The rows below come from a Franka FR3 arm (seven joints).
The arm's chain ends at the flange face. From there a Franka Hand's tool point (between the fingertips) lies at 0.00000 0.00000 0.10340 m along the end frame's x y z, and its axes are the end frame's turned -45 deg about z.
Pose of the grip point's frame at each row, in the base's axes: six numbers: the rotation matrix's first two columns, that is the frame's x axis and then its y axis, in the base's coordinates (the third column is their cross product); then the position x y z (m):
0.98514 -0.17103 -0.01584 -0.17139 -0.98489 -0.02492 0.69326 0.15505 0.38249
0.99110 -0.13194 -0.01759 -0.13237 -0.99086 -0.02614 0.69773 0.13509 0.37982
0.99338 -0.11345 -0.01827 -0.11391 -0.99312 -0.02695 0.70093 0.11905 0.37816
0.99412 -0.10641 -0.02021 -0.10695 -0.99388 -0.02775 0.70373 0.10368 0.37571
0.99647 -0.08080 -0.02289 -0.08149 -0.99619 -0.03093 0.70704 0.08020 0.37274
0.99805 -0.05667 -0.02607 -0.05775 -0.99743 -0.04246 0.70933 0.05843 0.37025
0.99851 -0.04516 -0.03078 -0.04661 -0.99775 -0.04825 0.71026 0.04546 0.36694
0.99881 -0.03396 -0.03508 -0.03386 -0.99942 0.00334 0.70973 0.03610 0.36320
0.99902 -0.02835 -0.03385 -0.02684 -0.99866 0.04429 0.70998 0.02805 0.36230
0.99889 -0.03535 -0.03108 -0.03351 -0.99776 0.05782 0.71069 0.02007 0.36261
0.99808 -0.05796 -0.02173 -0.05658 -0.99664 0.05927 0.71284 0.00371 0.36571
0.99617 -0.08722 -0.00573 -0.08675 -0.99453 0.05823 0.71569 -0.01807 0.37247
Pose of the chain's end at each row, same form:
0.57541 -0.81736 -0.02882 -0.81779 -0.57549 -0.00642 0.69443 0.15223 0.48585
0.60721 -0.79394 -0.03092 -0.79441 -0.60735 -0.00605 0.69918 0.13217 0.48317
0.62188 -0.78246 -0.03198 -0.78297 -0.62202 -0.00614 0.70249 0.11607 0.48151
0.62732 -0.77802 -0.03391 -0.77857 -0.62754 -0.00533 0.70550 0.10060 0.47905
0.64699 -0.76155 -0.03806 -0.76223 -0.64728 -0.00569 0.70914 0.07682 0.47606
0.66489 -0.74536 -0.04846 -0.74656 -0.66522 -0.01159 0.71177 0.05389 0.47352
0.67309 -0.73745 -0.05588 -0.73901 -0.67358 -0.01235 0.71321 0.04033 0.47017
0.68232 -0.73071 -0.02244 -0.73021 -0.68268 0.02717 0.71337 0.03632 0.46654
0.68744 -0.72621 0.00738 -0.72539 -0.68611 0.05525 0.71361 0.03253 0.46554
0.68263 -0.73052 0.01891 -0.73002 -0.68053 0.06286 0.71411 0.02593 0.46579
0.66574 -0.74571 0.02654 -0.74576 -0.66375 0.05728 0.71543 0.00970 0.46890
0.64306 -0.76491 0.03712 -0.76574 -0.64157 0.04523 0.71680 -0.01212 0.47569

